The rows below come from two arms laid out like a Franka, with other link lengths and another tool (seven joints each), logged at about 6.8 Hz.
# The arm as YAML. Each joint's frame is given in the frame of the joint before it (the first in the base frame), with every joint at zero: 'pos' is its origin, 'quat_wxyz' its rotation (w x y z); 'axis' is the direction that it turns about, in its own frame. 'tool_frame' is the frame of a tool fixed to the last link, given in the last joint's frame.
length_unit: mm
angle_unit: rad
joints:
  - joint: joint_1
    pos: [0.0, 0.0, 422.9]
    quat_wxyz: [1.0, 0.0, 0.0, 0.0]
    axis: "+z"
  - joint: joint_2
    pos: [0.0, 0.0, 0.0]
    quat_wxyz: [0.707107, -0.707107, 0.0, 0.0]
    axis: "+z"
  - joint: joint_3
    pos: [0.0, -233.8, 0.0]
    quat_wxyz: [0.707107, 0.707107, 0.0, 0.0]
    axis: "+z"
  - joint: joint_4
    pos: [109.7, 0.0, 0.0]
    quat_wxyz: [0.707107, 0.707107, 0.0, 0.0]
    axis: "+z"
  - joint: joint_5
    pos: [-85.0, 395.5, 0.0]
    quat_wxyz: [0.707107, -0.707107, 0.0, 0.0]
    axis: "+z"
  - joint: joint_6
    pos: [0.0, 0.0, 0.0]
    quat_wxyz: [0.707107, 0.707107, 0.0, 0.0]
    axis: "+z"
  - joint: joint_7
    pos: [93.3, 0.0, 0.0]
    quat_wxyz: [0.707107, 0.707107, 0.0, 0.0]
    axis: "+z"
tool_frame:
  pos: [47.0, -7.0, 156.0]
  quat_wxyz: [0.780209, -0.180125, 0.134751, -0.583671]
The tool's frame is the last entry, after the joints.
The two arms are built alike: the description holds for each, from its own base.
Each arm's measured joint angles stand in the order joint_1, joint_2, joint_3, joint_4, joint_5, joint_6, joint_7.
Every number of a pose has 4 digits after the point. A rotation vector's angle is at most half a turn.
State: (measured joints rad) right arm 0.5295 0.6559 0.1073 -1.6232 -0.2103 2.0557 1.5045; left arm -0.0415 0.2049 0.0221 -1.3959 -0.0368 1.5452 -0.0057
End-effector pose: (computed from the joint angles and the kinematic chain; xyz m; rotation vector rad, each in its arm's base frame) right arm 0.5669 0.3409 0.1805 2.4171 0.7038 -0.0443; left arm 0.6841 -0.0127 0.5389 2.2213 1.6560 0.2898
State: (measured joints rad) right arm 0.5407 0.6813 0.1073 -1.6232 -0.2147 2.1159 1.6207; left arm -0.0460 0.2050 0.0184 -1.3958 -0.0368 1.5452 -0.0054
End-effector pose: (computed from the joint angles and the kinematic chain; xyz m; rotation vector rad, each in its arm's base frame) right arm 0.5619 0.3470 0.1691 2.4566 0.5714 -0.0190; left arm 0.6840 -0.0182 0.5389 2.2272 1.6461 0.2869
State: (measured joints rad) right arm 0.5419 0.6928 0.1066 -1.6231 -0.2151 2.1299 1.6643; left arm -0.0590 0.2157 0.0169 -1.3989 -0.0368 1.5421 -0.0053
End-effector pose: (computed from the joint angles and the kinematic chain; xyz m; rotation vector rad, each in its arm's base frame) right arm 0.5596 0.3460 0.1629 2.4669 0.5177 -0.0241; left arm 0.6840 -0.0281 0.5295 2.2470 1.6378 0.2654
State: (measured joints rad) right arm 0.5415 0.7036 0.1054 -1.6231 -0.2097 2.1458 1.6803; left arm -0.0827 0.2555 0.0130 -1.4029 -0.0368 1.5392 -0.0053
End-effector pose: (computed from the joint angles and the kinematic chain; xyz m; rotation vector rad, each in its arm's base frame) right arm 0.5587 0.3452 0.1568 2.4782 0.4935 -0.0265; left arm 0.6857 -0.0471 0.4997 2.2921 1.6292 0.2095
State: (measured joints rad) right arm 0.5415 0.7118 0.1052 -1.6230 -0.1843 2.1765 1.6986; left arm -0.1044 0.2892 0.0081 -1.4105 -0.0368 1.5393 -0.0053
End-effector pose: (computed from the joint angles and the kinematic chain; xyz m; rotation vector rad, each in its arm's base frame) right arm 0.5580 0.3479 0.1526 2.5147 0.4529 -0.0243; left arm 0.6854 -0.0652 0.4726 2.3330 1.6182 0.1593
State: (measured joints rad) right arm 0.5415 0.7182 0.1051 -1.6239 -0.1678 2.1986 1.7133; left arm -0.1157 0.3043 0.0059 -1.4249 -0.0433 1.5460 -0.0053
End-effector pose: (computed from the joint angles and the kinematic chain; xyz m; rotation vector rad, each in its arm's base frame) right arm 0.5573 0.3494 0.1490 2.5387 0.4222 -0.0238; left arm 0.6840 -0.0753 0.4555 2.3494 1.6132 0.1260
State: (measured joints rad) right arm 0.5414 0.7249 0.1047 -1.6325 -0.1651 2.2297 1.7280; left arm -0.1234 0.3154 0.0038 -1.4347 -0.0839 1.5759 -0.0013
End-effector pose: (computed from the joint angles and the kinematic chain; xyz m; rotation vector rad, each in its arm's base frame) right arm 0.5562 0.3496 0.1433 2.5534 0.4006 -0.0126; left arm 0.6866 -0.0887 0.4462 2.3201 1.5923 0.0955
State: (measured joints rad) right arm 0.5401 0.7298 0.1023 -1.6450 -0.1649 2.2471 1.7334; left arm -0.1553 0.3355 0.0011 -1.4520 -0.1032 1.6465 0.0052
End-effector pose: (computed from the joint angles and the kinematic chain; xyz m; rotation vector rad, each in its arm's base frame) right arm 0.5541 0.3462 0.1361 2.5551 0.3918 -0.0152; left arm 0.6925 -0.1160 0.4314 2.3129 1.5346 0.1037
